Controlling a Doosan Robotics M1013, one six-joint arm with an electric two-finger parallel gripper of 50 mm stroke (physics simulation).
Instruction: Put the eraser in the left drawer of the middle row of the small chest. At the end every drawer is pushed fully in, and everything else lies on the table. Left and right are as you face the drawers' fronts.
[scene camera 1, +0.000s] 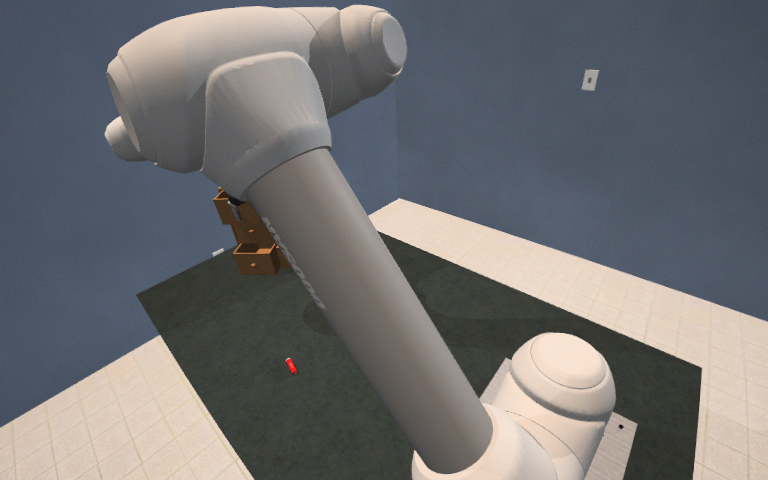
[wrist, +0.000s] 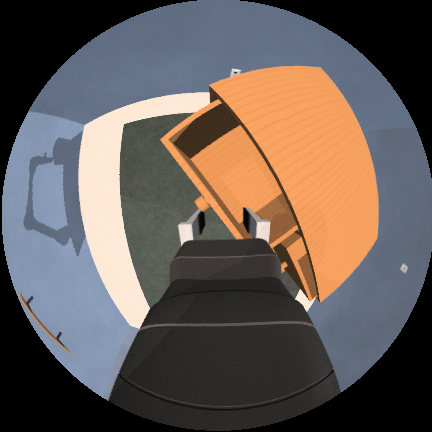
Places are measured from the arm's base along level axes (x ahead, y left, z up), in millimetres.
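Pixels of known places: gripper, fingertip midpoint: (scene camera 1: 246, 215).
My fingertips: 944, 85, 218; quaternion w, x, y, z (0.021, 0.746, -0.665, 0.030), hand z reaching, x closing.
Observation:
Ahead of a thing's pixels: the offset from my fingertips to its top centre, as dx, dy, dz. "spot": to the spot under its first point. Level surfaces: height alone.
The small wooden chest {+56, -135, +71} (wrist: 320, 150) stands at the back, partly hidden by the arm in the scene view. Its top left drawer {spot: +67, +54, +19} (scene camera 1: 220, 210) (wrist: 235, 170) is pulled well out and empty where its inside shows. The bottom left drawer {+72, -38, -150} (scene camera 1: 246, 264) is pulled out too. The middle left drawer {+105, -81, -44} (scene camera 1: 243, 232) looks shut. The top right drawer {-19, -160, +61} (wrist: 300, 250) stands slightly out in the wrist view. My gripper (scene camera 1: 235, 211) (wrist: 223, 215) is open and empty at the top left drawer, one finger on each side of its front wall's line, beside the knob {spot: +17, +27, +20} (wrist: 201, 203). No eraser can be made out.
A small red cylinder {-404, +147, -236} (scene camera 1: 291, 365) with a pale end lies on the dark green table surface {dz -250} (scene camera 1: 237, 333), in front of the chest. My arm (scene camera 1: 362, 294) crosses the scene view and hides the chest's right part and some table. Blue walls stand behind.

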